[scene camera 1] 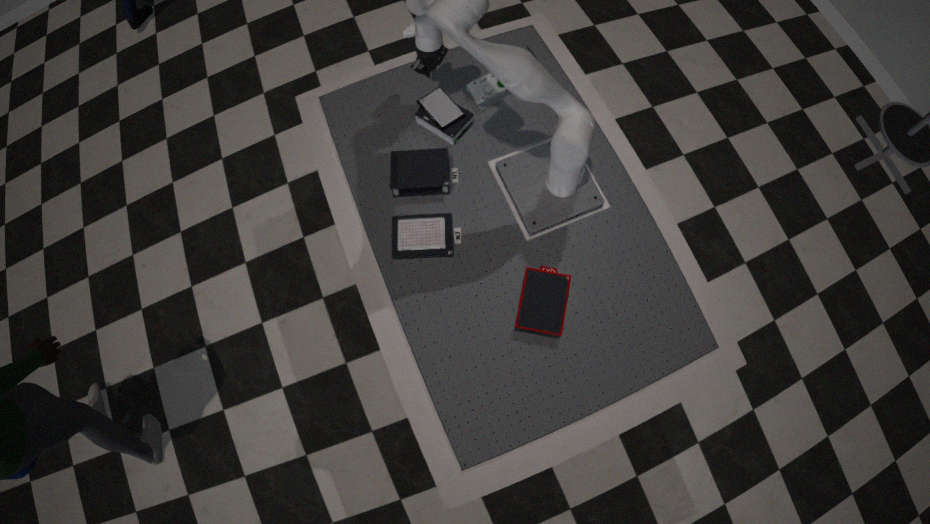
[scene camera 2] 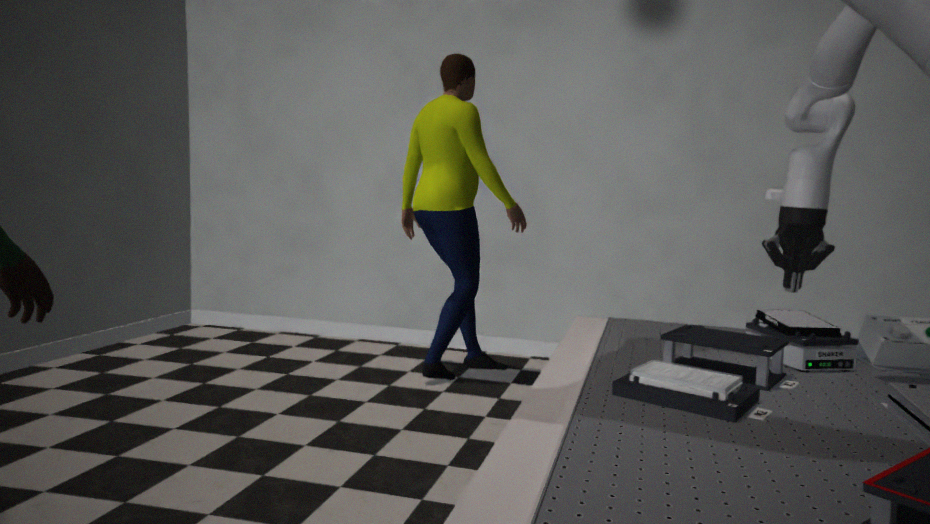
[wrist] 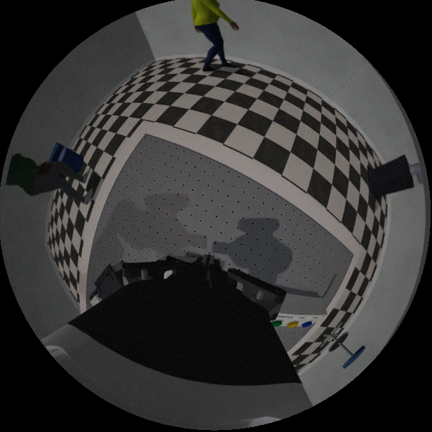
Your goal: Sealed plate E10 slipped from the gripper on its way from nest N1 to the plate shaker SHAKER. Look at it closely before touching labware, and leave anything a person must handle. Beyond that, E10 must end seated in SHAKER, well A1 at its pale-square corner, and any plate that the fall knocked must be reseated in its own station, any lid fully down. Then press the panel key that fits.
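Places are measured from the arm's base along level axes (x ahead, y down, z left), in centimetres.
Pixels of known places: gripper, fingertip midpoint: (scene camera 1: pixel 430 76) (scene camera 2: pixel 791 291); arm's base at its link origin: (scene camera 1: pixel 561 182).
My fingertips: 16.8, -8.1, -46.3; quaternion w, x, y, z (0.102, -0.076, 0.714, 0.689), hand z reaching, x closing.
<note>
For each thing: its middle in the pictures, then the offset to it from my fingertips, as dx, dy, dz. "*": a spot on its surface instead.
- pale-topped plate with a dark surround, body centre: (scene camera 2: pixel 795 322) (scene camera 1: pixel 441 108) +1.7, +4.3, +9.4
- SHAKER at a spot on its surface: (scene camera 2: pixel 818 357) * +0.7, +8.4, +18.3
- N1 at the middle of its body: (scene camera 2: pixel 722 353) (scene camera 1: pixel 420 172) +16.4, +7.8, +23.8
- whitish plate at the middle of its body: (scene camera 2: pixel 686 375) (scene camera 1: pixel 421 233) +24.7, +7.7, +40.5
- N2 at the middle of its body: (scene camera 2: pixel 685 387) (scene camera 1: pixel 421 235) +24.7, +9.5, +40.5
- key panel at the middle of its body: (scene camera 1: pixel 504 79) -21.3, +6.8, +7.6
My gripper (scene camera 1: pixel 426 71) (scene camera 2: pixel 792 281) (wrist: pixel 208 261) is shut and empty, pointing down above the table, beyond SHAKER in the scene camera 1 view. A pale-topped plate with a dark surround (scene camera 1: pixel 443 108) (scene camera 2: pixel 797 318) lies skewed and looks tilted on SHAKER (scene camera 1: pixel 449 136) (scene camera 2: pixel 818 357); its seal and A1 corner cannot be read. N1 (scene camera 1: pixel 419 169) (scene camera 2: pixel 722 339) is a raised dark stand with a bare top. A whitish plate (scene camera 1: pixel 421 234) (scene camera 2: pixel 686 377) lies in N2 (scene camera 1: pixel 421 255) (scene camera 2: pixel 676 399); whether its lid is fully down is unclear. The key panel (scene camera 1: pixel 481 91) (scene camera 2: pixel 891 341) stands beside SHAKER.
A red-edged dark stand (scene camera 1: pixel 543 302) (scene camera 2: pixel 907 478) stands apart on the perforated table. Green (wrist: pixel 276 324), yellow (wrist: pixel 293 325) and blue (wrist: pixel 307 324) keys show at the panel. A person in yellow (scene camera 2: pixel 449 152) (wrist: pixel 206 12) and one in green (wrist: pixel 22 172) are beside the table.
</note>
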